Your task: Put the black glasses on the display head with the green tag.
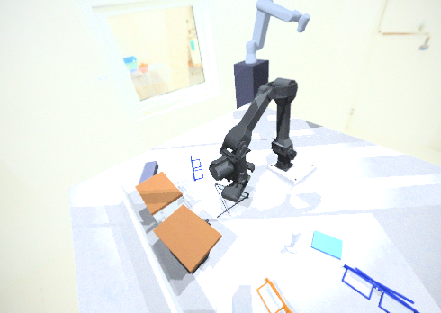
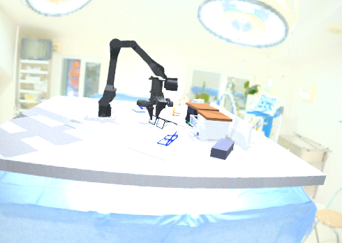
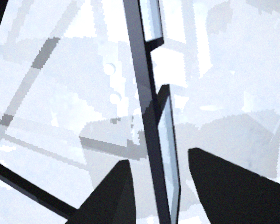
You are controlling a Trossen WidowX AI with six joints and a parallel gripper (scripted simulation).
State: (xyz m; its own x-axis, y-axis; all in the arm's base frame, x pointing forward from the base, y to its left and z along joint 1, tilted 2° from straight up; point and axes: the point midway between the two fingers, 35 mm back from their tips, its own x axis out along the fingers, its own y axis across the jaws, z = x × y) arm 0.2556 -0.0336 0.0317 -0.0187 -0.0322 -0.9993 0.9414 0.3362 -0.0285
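Now: the blue card 32 cm to the left of my gripper tip, 4 cm behind it and 2 cm below it. The rest, counted from my gripper tip: white stand 25 cm to the left, 3 cm ahead; then long white rail 36 cm ahead, 9 cm to the right, 3 cm above; then brown-topped head 22 cm ahead, 19 cm to the right, 4 cm above.
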